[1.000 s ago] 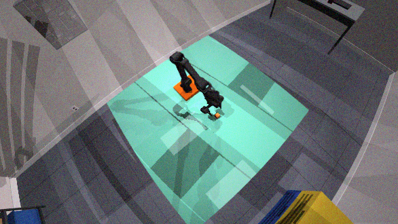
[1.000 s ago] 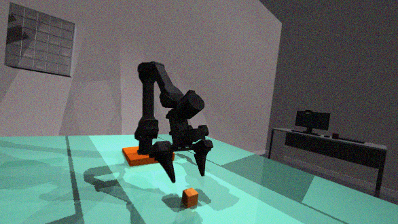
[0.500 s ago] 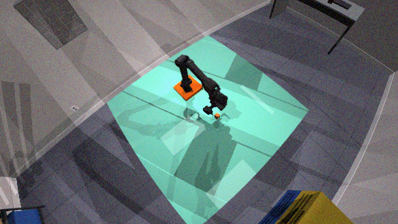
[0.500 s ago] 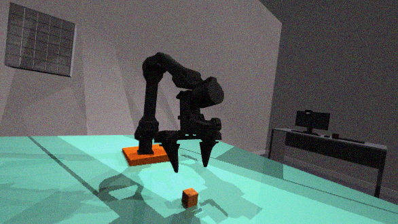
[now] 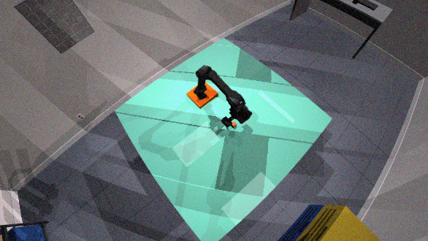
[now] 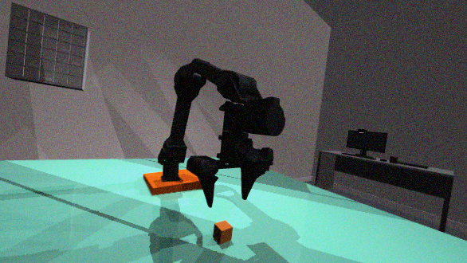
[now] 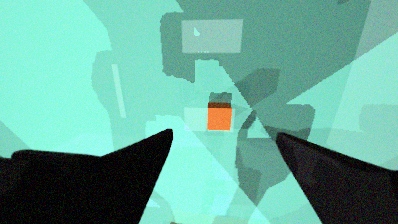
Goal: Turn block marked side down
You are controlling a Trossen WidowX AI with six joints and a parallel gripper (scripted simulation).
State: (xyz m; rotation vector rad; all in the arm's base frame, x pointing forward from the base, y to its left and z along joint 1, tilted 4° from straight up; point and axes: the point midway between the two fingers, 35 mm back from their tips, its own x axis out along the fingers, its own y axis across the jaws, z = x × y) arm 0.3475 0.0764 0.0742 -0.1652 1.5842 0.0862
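Now: gripper tip 10 mm past the orange block and 70 mm above it.
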